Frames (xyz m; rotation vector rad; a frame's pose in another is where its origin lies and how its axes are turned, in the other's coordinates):
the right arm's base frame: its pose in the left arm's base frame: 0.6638 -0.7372 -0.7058 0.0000 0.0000 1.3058
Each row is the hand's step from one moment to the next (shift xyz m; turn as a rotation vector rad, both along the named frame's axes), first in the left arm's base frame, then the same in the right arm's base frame.
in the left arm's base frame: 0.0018 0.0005 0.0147 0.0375 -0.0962 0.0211
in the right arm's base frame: 0.0010 -0.0016 0.0147 -0.0830 -0.0614 0.0211
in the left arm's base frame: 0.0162 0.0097 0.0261 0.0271 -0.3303 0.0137
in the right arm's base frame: 0.0136 -0.0131 0.0261 -0.3117 -0.1127 0.0137
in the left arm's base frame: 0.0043 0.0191 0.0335 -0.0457 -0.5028 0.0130
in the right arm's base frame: 0.0196 0.0009 0.0335 -0.4972 -0.0876 0.0130
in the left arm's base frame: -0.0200 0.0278 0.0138 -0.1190 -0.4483 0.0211
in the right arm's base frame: 0.0216 0.0266 0.0138 -0.4638 -0.0026 0.0211
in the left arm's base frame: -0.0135 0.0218 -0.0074 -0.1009 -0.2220 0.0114
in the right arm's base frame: 0.0175 0.0187 -0.0074 -0.2407 0.0392 0.0114
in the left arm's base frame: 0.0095 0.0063 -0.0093 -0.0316 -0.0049 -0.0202
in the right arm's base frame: 0.0086 -0.0075 -0.0093 -0.0130 0.0292 -0.0202
